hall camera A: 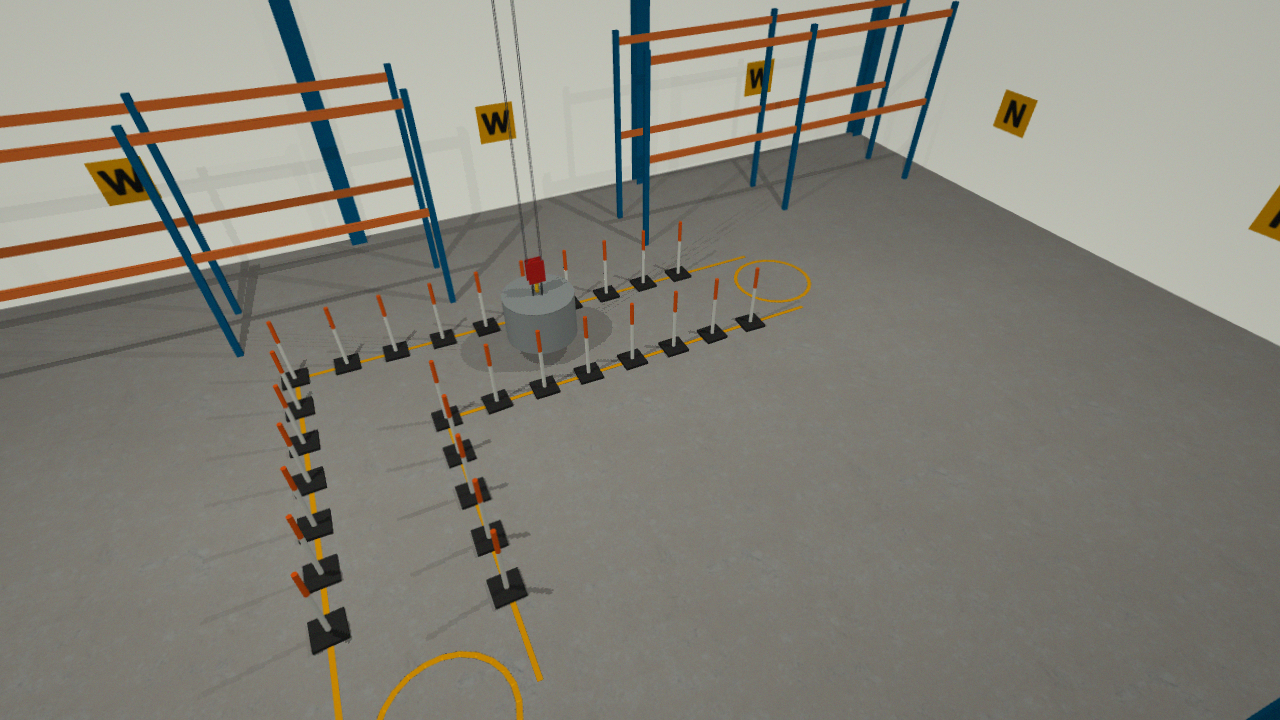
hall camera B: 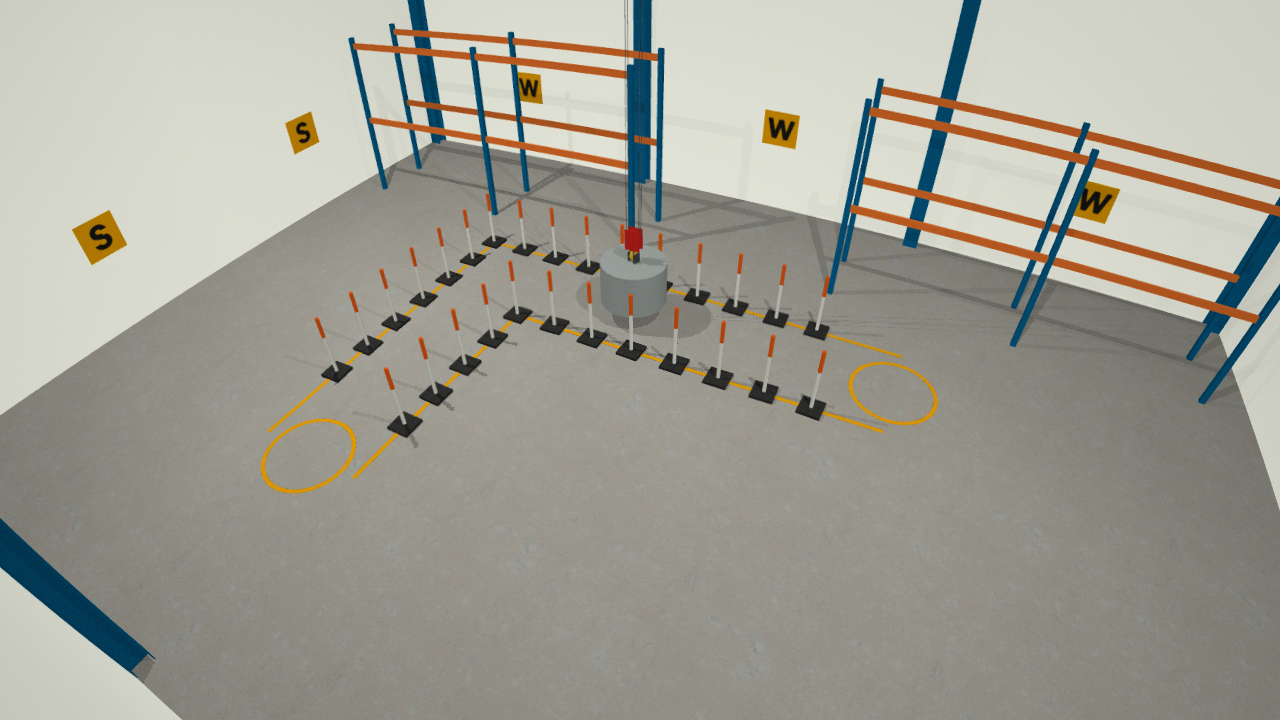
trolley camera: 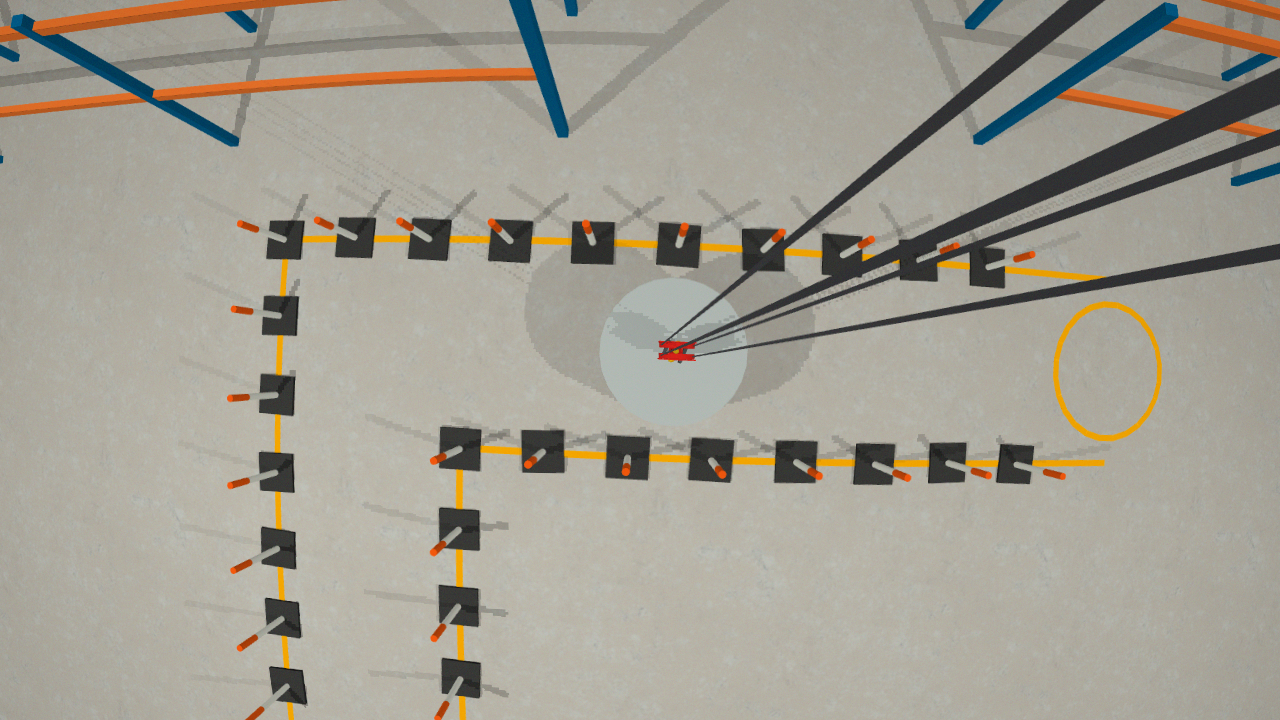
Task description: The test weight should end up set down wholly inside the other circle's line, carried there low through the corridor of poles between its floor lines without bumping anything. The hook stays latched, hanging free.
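Note:
The grey round test weight (hall camera A: 541,324) (hall camera B: 633,288) (trolley camera: 646,389) hangs upright and low over the floor in the long arm of the corridor, near its middle. The hook (hall camera A: 537,289) (hall camera B: 634,257) (trolley camera: 676,352), under its red block, is shut on the weight's top fitting; the latch is too small to make out. In the trolley camera the weight shows apart from the outer poles (trolley camera: 592,242) and the inner poles (trolley camera: 628,457). The other circle (hall camera A: 462,654) (hall camera B: 262,458) lies at the short arm's end. The circle (hall camera A: 771,260) (hall camera B: 893,362) (trolley camera: 1056,370) at the long arm's end is empty.
The corridor turns at a corner pole (hall camera A: 294,377) (hall camera B: 494,240) (trolley camera: 284,240) into the short arm. Blue and orange racks stand beyond the outer row: one (hall camera A: 268,121) (hall camera B: 975,134) and another (hall camera A: 716,51) (hall camera B: 554,66) along the W wall. Ropes cross the right side of the trolley camera.

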